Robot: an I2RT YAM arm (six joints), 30 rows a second.
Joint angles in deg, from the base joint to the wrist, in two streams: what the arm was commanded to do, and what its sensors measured. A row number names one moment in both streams.
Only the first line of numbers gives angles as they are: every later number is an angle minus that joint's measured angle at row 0.
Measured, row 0:
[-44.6, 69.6, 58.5, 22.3, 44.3, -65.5]
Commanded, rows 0 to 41:
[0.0, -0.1, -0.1, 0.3, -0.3, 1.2]
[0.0, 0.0, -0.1, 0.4, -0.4, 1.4]
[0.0, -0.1, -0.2, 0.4, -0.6, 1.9]
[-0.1, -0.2, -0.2, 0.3, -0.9, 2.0]
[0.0, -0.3, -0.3, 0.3, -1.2, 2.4]
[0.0, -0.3, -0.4, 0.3, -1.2, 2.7]
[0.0, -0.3, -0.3, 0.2, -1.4, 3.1]
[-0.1, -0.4, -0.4, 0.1, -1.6, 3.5]
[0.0, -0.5, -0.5, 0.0, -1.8, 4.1]
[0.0, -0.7, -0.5, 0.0, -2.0, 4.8]
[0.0, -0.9, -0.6, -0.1, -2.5, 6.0]
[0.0, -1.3, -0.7, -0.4, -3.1, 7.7]
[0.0, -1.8, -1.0, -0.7, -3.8, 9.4]
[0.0, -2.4, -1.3, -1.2, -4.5, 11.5]
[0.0, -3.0, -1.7, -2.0, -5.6, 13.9]
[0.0, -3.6, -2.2, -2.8, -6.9, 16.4]
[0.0, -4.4, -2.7, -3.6, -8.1, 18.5]
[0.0, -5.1, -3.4, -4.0, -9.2, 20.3]
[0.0, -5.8, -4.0, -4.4, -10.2, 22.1]
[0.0, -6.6, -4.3, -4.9, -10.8, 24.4]
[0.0, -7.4, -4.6, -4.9, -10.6, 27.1]
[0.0, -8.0, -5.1, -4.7, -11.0, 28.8]
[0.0, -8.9, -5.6, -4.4, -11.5, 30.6]
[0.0, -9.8, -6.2, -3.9, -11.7, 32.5]
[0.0, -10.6, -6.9, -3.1, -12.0, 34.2]
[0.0, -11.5, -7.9, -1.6, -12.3, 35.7]
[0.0, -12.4, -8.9, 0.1, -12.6, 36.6]
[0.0, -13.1, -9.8, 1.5, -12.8, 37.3]
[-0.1, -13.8, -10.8, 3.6, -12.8, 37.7]
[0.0, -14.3, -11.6, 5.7, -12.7, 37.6]
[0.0, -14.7, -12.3, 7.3, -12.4, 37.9]
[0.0, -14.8, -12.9, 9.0, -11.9, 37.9]
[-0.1, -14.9, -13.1, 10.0, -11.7, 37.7]
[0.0, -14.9, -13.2, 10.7, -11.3, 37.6]
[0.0, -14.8, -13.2, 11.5, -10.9, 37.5]
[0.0, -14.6, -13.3, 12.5, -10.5, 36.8]
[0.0, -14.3, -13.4, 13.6, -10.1, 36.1]
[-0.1, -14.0, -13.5, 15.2, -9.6, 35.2]
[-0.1, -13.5, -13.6, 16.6, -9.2, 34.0]
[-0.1, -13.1, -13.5, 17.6, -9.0, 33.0]
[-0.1, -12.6, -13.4, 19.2, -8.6, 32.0]
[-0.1, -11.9, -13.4, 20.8, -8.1, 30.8]
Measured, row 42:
[-0.1, -12.8, -13.6, 13.2, -9.8, 33.9]
